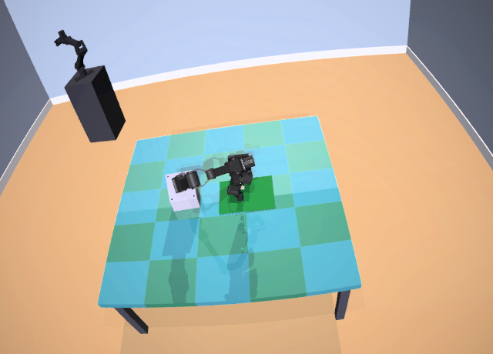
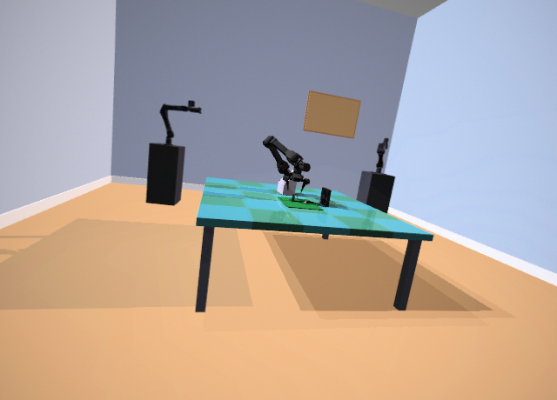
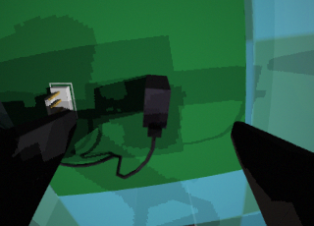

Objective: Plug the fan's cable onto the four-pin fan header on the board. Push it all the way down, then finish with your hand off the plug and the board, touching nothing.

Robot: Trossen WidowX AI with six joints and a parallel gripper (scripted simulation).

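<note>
Right now the black fan plug is 10 mm behind my gripper tip and 50 mm below it. Round my gripper tip: white four-pin header (10 mm behind, 90 mm to the left, 70 mm below); then green board (20 mm ahead, 40 mm to the left, 90 mm below); then black fan (20 mm behind, 230 mm to the left, 10 mm below).
</note>
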